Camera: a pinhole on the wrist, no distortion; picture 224 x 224 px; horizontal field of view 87.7 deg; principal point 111.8 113.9 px. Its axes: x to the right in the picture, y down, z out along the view. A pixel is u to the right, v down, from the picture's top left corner.
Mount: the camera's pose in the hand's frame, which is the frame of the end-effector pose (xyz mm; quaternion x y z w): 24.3 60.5 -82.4 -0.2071 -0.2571 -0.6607 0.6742
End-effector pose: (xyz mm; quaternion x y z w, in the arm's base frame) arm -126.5 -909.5 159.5 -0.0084 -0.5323 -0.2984 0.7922
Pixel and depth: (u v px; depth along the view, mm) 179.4 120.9 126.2
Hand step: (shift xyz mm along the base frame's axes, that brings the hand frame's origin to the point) -7.1 77.2 70.6
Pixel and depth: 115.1 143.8 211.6
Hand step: 31.6 155.9 149.9
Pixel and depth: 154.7 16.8 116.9
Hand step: 0.0 125.8 -27.3
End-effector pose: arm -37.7 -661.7 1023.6 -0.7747 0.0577 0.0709 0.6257
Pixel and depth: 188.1 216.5 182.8
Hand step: 147.1 123.0 -144.1
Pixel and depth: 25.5 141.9 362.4
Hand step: -5.8 -66.0 -503.4
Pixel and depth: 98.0 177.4 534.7
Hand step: 178.9 211.6 -550.8
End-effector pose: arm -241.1 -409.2 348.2 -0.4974 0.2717 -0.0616 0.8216
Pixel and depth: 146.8 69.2 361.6
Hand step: -20.1 351.9 -17.6
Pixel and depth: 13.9 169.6 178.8
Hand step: 17.2 85.5 -297.2
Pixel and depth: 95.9 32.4 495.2
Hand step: -247.1 524.1 -121.2
